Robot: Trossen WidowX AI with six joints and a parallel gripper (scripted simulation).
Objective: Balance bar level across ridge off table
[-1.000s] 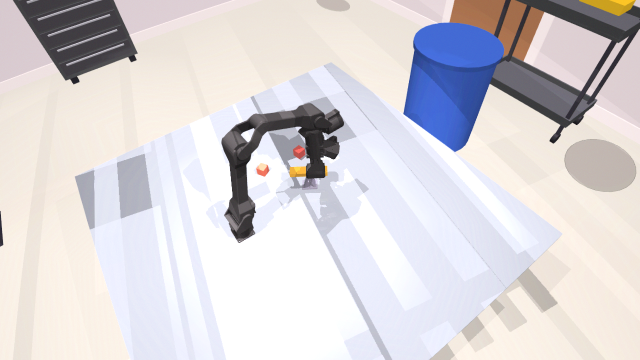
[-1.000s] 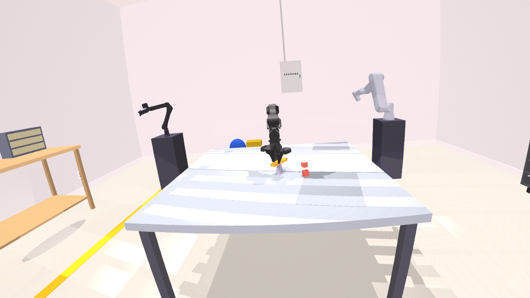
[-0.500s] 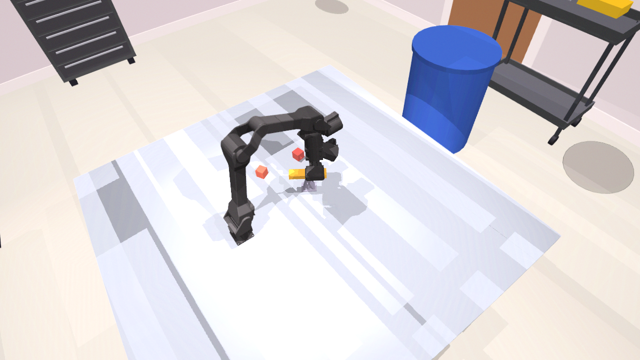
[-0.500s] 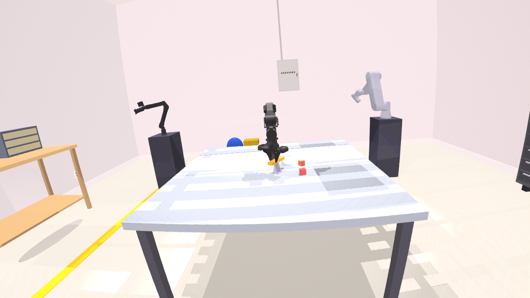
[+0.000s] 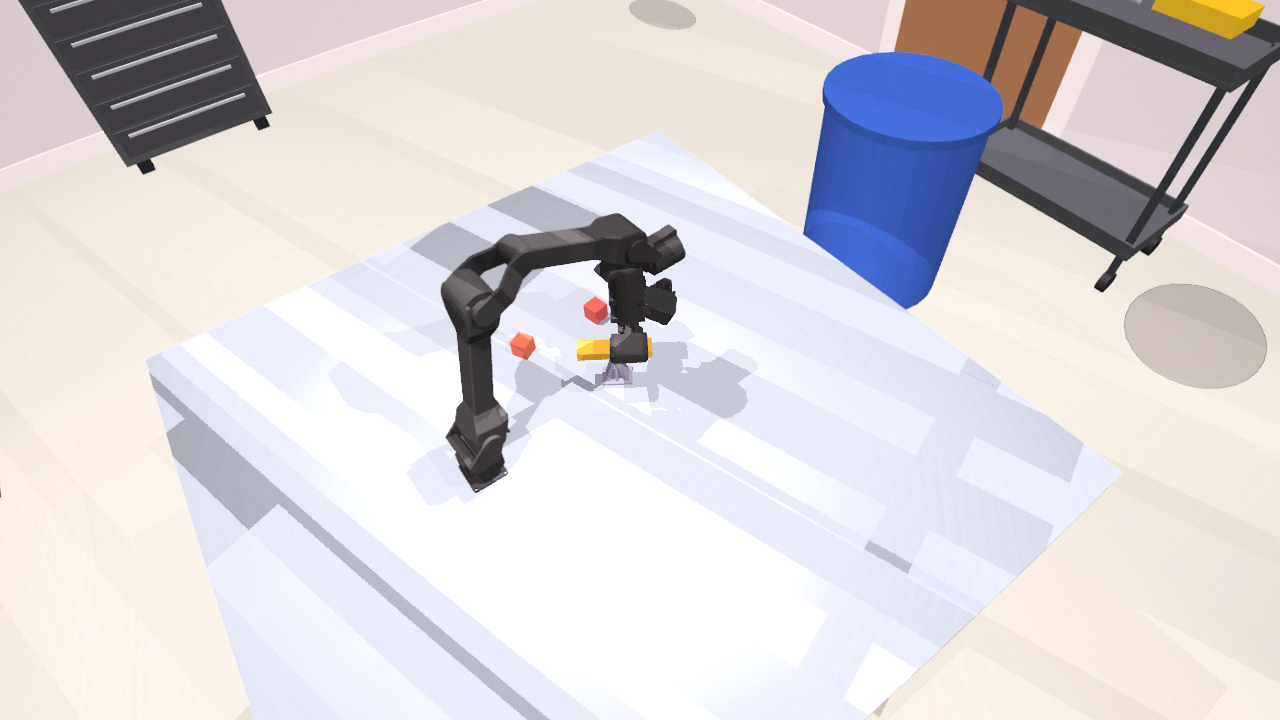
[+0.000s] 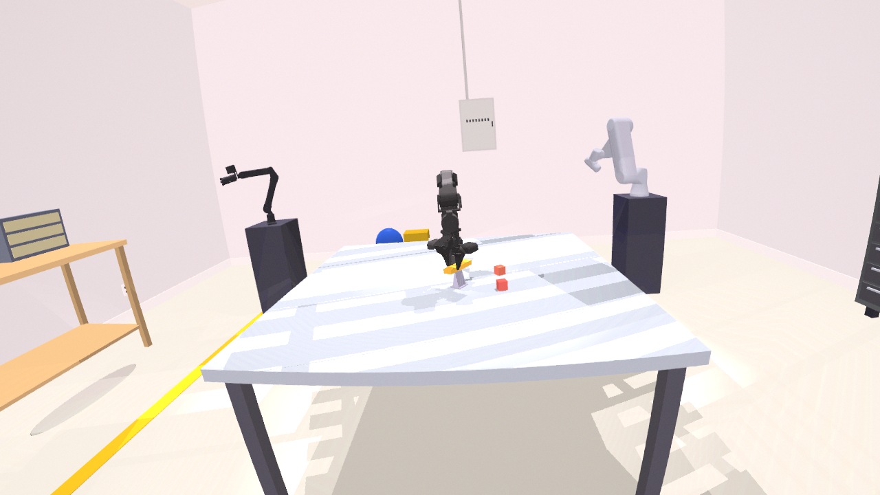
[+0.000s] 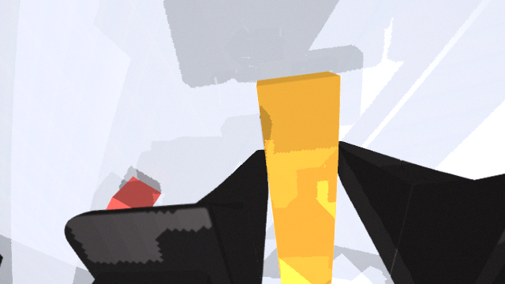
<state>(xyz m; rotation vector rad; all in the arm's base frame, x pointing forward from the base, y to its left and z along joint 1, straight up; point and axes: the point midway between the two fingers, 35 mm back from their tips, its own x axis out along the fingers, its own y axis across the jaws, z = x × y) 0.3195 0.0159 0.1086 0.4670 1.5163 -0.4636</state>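
Right now the yellow bar is 20 mm to the left of my gripper tip and 20 mm behind it. The rest, counted from my gripper tip: red cube: 170 mm to the left, 130 mm behind, 60 mm below.
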